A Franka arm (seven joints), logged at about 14 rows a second.
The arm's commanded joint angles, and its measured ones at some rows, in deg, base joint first. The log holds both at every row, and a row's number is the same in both.
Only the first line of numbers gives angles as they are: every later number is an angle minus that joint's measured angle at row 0.
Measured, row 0:
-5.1 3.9 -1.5 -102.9 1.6 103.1 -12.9
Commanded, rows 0 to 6:
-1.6 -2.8 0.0 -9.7 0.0 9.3 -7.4
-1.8 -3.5 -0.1 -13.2 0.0 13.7 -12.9
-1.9 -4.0 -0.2 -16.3 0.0 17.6 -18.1
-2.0 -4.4 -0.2 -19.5 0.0 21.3 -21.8
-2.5 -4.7 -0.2 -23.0 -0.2 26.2 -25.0
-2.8 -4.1 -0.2 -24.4 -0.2 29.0 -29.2
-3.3 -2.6 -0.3 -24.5 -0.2 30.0 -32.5
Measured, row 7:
-2.1 -1.4 -0.4 -21.0 -0.1 26.6 -26.2
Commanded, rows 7 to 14:
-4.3 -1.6 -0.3 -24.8 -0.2 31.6 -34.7
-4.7 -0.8 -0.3 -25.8 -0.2 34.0 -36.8
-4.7 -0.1 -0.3 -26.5 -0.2 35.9 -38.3
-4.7 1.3 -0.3 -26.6 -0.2 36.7 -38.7
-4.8 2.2 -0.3 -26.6 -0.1 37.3 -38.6
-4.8 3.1 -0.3 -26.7 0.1 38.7 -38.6
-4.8 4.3 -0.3 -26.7 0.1 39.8 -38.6
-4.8 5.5 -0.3 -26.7 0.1 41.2 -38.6
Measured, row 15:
-4.3 3.6 -0.5 -26.6 -0.1 38.4 -37.3
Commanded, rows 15 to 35:
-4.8 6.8 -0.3 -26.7 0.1 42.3 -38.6
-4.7 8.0 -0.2 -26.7 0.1 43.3 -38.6
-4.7 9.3 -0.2 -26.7 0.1 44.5 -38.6
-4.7 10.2 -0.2 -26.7 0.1 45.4 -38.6
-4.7 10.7 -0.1 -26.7 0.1 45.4 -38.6
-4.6 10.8 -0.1 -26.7 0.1 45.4 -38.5
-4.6 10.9 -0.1 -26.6 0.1 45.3 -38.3
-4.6 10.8 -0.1 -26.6 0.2 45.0 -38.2
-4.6 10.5 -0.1 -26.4 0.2 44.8 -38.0
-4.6 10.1 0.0 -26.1 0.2 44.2 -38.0
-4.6 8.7 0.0 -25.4 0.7 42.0 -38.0
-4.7 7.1 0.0 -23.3 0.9 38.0 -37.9
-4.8 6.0 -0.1 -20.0 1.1 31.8 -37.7
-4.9 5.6 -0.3 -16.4 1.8 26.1 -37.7
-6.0 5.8 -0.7 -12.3 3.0 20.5 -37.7
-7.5 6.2 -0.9 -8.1 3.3 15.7 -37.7
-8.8 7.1 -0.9 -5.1 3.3 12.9 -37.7
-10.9 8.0 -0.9 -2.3 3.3 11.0 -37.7
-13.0 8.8 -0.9 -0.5 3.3 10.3 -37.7
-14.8 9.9 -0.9 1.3 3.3 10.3 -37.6
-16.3 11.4 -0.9 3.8 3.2 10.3 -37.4
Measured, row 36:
-13.2 7.0 -1.4 -2.0 2.3 11.8 -37.2
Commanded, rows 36 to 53:
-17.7 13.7 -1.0 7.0 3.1 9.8 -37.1
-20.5 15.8 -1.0 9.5 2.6 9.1 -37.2
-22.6 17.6 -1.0 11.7 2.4 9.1 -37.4
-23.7 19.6 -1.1 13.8 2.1 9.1 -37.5
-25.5 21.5 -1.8 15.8 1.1 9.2 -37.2
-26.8 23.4 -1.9 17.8 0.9 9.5 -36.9
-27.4 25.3 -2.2 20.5 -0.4 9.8 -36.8
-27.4 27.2 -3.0 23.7 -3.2 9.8 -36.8
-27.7 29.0 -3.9 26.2 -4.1 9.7 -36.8
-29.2 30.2 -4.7 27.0 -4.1 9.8 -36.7
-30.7 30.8 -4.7 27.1 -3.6 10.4 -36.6
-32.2 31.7 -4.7 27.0 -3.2 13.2 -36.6
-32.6 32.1 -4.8 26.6 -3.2 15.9 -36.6
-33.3 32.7 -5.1 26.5 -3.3 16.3 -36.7
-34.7 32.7 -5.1 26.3 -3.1 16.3 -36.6
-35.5 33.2 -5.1 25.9 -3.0 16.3 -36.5
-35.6 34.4 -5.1 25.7 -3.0 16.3 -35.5
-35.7 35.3 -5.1 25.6 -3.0 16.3 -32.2
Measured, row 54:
-35.2 33.1 -5.6 24.4 -2.8 16.4 -36.1
